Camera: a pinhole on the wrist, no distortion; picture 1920 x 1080 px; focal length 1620.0 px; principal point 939.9 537.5 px. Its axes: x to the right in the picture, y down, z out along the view. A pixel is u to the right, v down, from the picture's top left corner.
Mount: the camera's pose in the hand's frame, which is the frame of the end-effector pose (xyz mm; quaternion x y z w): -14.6 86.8 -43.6 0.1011 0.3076 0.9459 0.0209
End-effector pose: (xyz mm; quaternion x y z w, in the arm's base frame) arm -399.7 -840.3 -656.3 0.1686 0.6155 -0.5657 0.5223
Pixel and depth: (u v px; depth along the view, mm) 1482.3 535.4 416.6
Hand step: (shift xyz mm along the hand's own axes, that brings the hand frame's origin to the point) -66.1 342.1 310.2
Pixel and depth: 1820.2 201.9 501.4
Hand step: -181.3 488.3 340.4
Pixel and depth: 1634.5 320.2 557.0
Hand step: -136.3 493.4 395.4
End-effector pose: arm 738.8 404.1 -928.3 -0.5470 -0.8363 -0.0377 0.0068
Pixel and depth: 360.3 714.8 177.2
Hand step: 84.1 167.0 96.5
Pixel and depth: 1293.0 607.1 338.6
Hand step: -17.4 278.1 245.7
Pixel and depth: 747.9 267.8 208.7
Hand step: 51.4 233.0 96.6
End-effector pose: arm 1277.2 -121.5 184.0 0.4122 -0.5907 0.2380 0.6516
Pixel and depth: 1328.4 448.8 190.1
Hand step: -20.7 209.7 108.7
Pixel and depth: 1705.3 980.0 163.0
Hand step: -55.7 152.7 125.1
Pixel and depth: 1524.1 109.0 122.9
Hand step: -33.6 188.6 42.4
